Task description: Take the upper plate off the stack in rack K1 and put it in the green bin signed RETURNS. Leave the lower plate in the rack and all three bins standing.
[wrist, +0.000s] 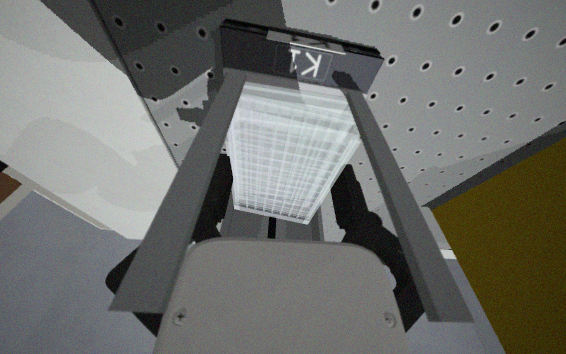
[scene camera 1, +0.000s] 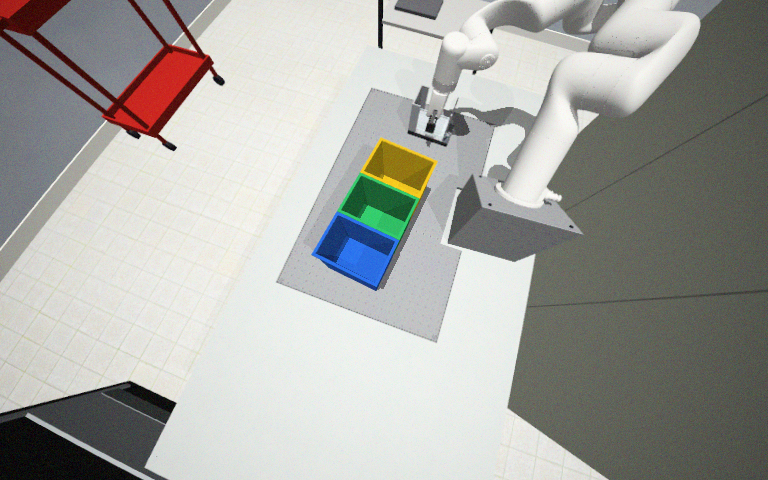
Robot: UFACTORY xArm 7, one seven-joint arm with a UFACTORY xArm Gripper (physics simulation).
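Places are measured from the arm's base along level axes (x ahead, y left, z up), in metres.
Where they show: gripper, fingertip midpoint: (wrist: 284,170) (scene camera 1: 432,122); arm's base, origin of the base link: (scene camera 1: 517,196).
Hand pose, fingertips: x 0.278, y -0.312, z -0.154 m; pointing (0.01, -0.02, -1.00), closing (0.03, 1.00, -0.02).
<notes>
Each offset is from my fingertips to the top centre of the thing. Level surfaces: height alone.
Rack K1 @[dx -0.001, dy -0.001, dz +0.094 m] (scene camera 1: 419,135) (wrist: 250,50) stands on the perforated mat, its two grey rails sloping beside the clear plate stack in the wrist view. The upper plate @[dx +0.009, dy -0.003, dz +0.012 m] (wrist: 290,155) has a gridded top and lies in the rack; the lower plate is hard to tell apart through the clear material. My gripper (scene camera 1: 431,125) (wrist: 284,170) is open and empty, its black fingers on either side of the stack, inside the rails. The green bin @[dx +0.068, dy +0.442, dz +0.135 m] (scene camera 1: 378,213) stands between the yellow bin @[dx +0.049, dy +0.313, dz +0.135 m] (scene camera 1: 399,169) (wrist: 520,225) and the blue bin @[dx +0.087, dy +0.572, dz +0.135 m] (scene camera 1: 356,249). The RETURNS sign does not show.
The bins stand upright in a row on the grey mat @[dz -0.044 m] (scene camera 1: 419,305), the yellow one nearest the rack. The arm's grey base block (scene camera 1: 498,232) is right of the bins. A red cart (scene camera 1: 164,90) and a back bench (scene camera 1: 413,29) stand off the table.
</notes>
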